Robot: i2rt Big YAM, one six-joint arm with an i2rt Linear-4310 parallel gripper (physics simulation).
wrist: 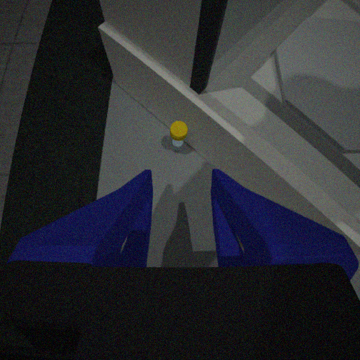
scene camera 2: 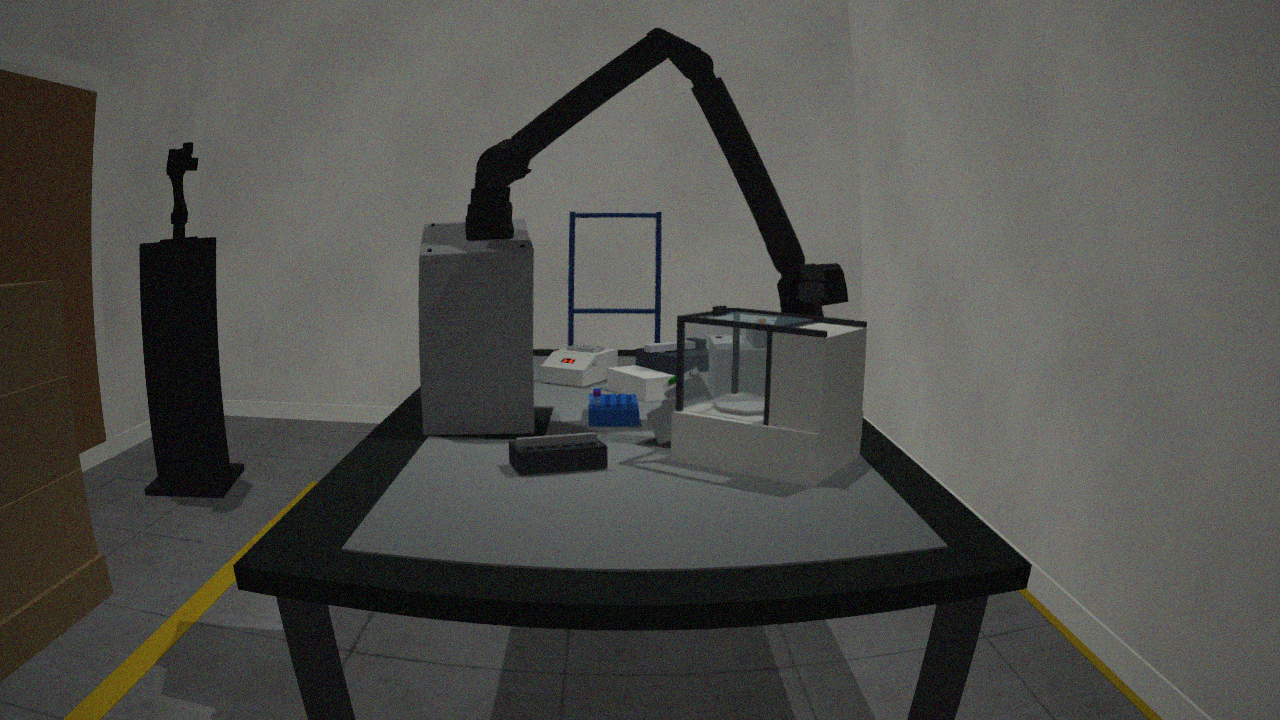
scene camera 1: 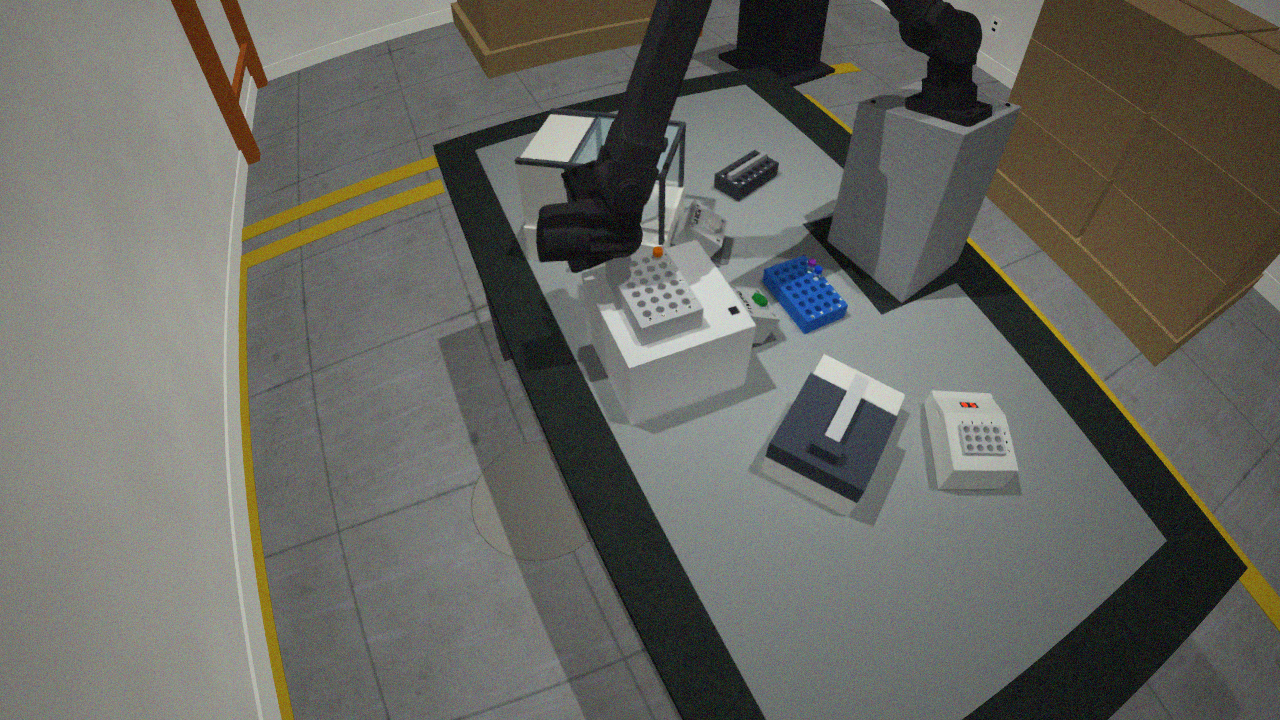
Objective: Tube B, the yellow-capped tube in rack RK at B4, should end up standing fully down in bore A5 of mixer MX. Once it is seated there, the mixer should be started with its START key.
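Frame: origin at the arm's base, x up, y back, z right, level; metres.
Seen in the pictures: arm's base, origin of the base link: (scene camera 2: 488,230) (scene camera 1: 948,111).
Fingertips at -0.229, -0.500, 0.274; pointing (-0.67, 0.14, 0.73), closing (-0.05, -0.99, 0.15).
Observation:
Pixels of each thing's middle, then the offset from my fingertips to it, as dx, dy, dz.
- blue rack, body centre: (scene camera 1: 804,293) (scene camera 2: 613,409) -0.094, +0.278, -0.229
- glass-walled balance, body centre: (scene camera 2: 748,383) (scene camera 1: 630,190) +0.003, +0.133, +0.059
- orange cap, body centre: (scene camera 1: 657,252) +0.070, +0.032, -0.146
- device with a green part, body centre: (scene camera 1: 759,300) -0.045, +0.166, -0.225
- dark-lidded machine, body centre: (scene camera 1: 841,421) (scene camera 2: 667,365) -0.058, +0.119, -0.451
- black rack, body centre: (scene camera 2: 557,451) (scene camera 1: 747,172) -0.085, +0.421, +0.065
The yellow-capped tube (wrist: 178,131) stands upright on the grey mat, close beside a pale upright panel (wrist: 150,92). It does not show in either scene view. My gripper (wrist: 181,180) is open a little, with blue fingertips apart and nothing between them. The tube is ahead of the fingertips, outside the gap. The fingertips are hidden in the scene views. The blue rack (scene camera 1: 805,293) (scene camera 2: 613,410) holds purple- and blue-capped tubes. Two white machines with bore blocks stand on the table: a large one (scene camera 1: 684,371) near the gripper and a small one (scene camera 1: 971,470) with a red display. Labels are unreadable.
The glass-walled balance (scene camera 1: 554,141) (scene camera 2: 819,385) stands beside the arm. An orange cap (scene camera 1: 657,251) shows at the large machine's block. A device with a green part (scene camera 1: 759,299), a dark-lidded machine (scene camera 1: 819,452) and a black rack (scene camera 1: 745,180) (scene camera 2: 557,456) are also on the table.

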